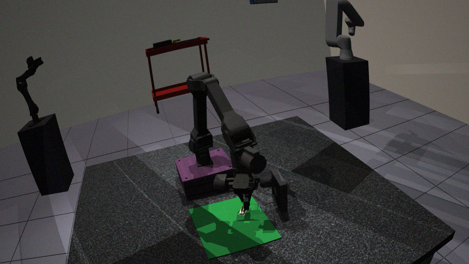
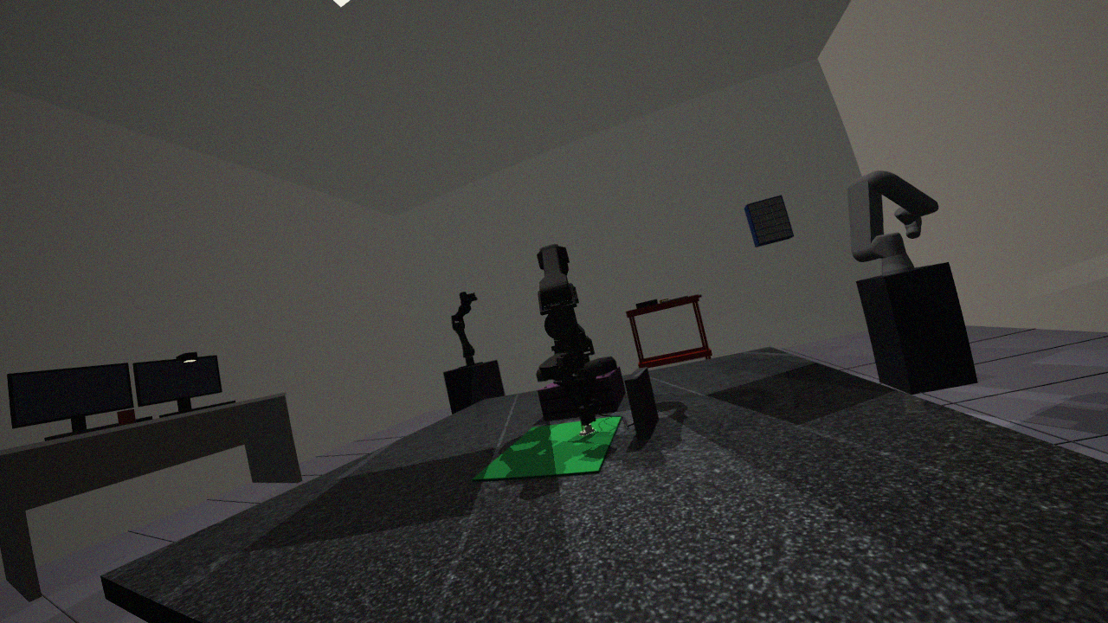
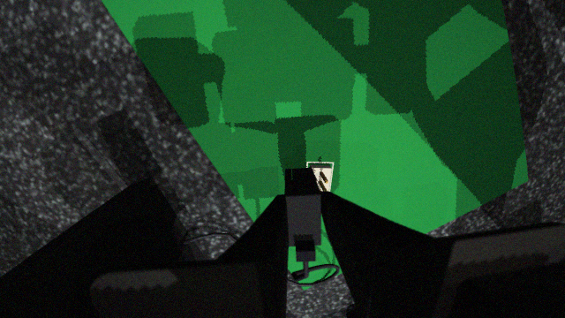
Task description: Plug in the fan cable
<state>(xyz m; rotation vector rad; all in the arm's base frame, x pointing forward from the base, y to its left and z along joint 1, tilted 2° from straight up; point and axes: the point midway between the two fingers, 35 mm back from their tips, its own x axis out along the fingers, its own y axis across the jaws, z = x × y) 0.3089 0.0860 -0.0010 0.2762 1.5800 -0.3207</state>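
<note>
The white four-pin header lies 3 cm behind my gripper tip, 1 cm to the right of it and 7 cm below it. Also, from my gripper tip: black fan 2 cm behind, 12 cm to the left, 1 cm below; then green board 3 cm ahead, 7 cm to the right, 8 cm below; then dark fan plug 1 cm behind, 2 cm below.
</note>
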